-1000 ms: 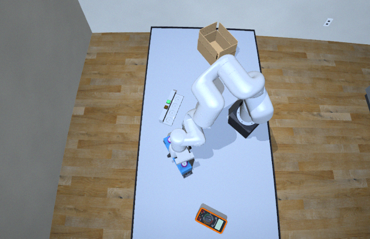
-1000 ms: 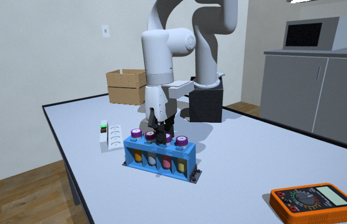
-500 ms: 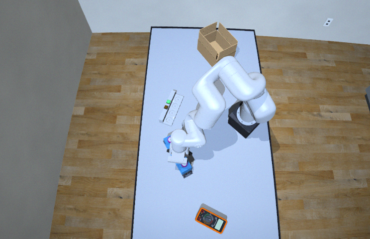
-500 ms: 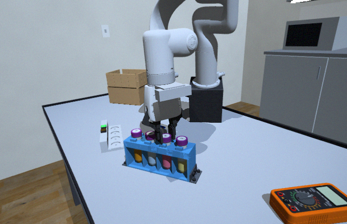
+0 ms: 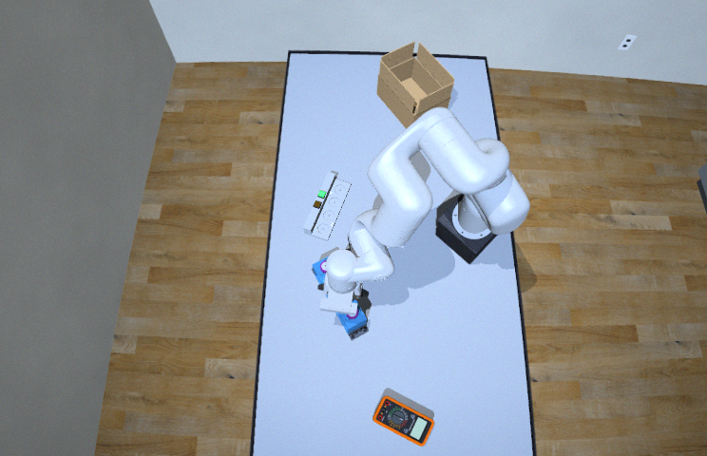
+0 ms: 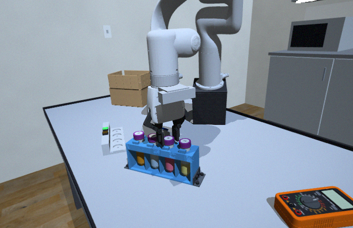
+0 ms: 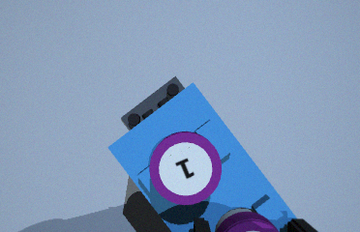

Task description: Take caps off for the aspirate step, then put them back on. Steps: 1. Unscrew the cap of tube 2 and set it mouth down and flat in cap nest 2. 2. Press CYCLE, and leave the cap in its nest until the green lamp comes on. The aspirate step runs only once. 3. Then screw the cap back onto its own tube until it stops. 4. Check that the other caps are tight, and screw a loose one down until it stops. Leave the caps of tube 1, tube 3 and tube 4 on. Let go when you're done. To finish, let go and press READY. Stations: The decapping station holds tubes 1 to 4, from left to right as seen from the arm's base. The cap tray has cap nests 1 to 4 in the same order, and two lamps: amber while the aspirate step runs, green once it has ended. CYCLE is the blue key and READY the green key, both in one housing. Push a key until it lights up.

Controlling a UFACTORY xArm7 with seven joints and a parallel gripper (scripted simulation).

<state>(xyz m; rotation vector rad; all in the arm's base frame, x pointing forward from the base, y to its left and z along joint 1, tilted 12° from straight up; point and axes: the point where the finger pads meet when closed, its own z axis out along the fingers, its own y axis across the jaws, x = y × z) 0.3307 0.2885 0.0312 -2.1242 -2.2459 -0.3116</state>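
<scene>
The cap 3 is 3 cm ahead of my hand, 4 cm to the right of it and 1 cm below it. The rest, counted from my hand: cap marked 1: 3 cm behind, 4 cm to the left, 1 cm below; cap 4: 7 cm ahead, 8 cm to the right, 1 cm below; purple cap marked 2: 1 cm below.
</scene>
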